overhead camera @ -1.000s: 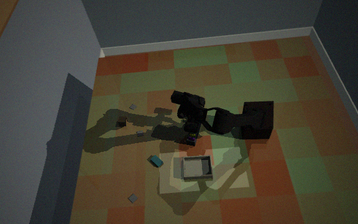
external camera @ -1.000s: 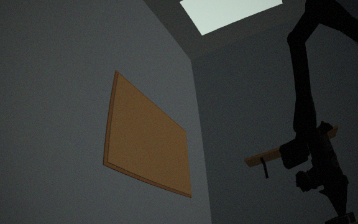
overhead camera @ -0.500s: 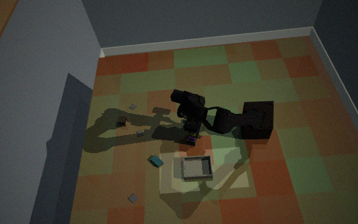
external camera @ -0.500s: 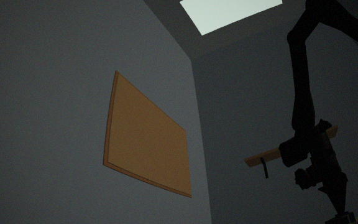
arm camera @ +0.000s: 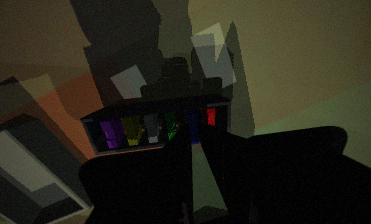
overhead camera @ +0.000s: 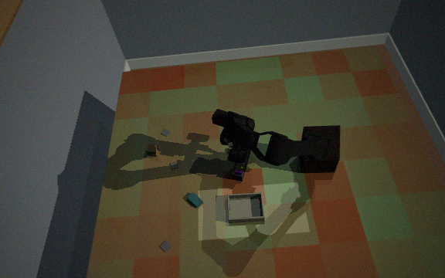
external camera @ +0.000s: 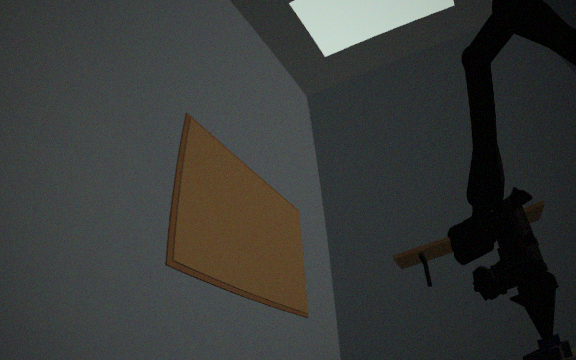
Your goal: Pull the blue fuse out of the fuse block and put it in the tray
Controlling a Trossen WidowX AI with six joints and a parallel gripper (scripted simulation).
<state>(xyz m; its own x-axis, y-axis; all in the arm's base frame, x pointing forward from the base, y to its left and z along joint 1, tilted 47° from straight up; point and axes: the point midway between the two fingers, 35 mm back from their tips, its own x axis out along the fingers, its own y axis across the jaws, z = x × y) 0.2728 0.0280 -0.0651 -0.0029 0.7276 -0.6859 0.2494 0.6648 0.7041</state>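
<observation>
The grey tray lies 10 mm behind my gripper tip, 220 mm to the left of it and 50 mm below it. From my gripper tip the other things lie so: tan cube (380 mm ahead, 40 mm to the right, 30 mm below); blue fuse (10 mm below); teal block (190 mm ahead, 180 mm to the left, 40 mm below).
</observation>
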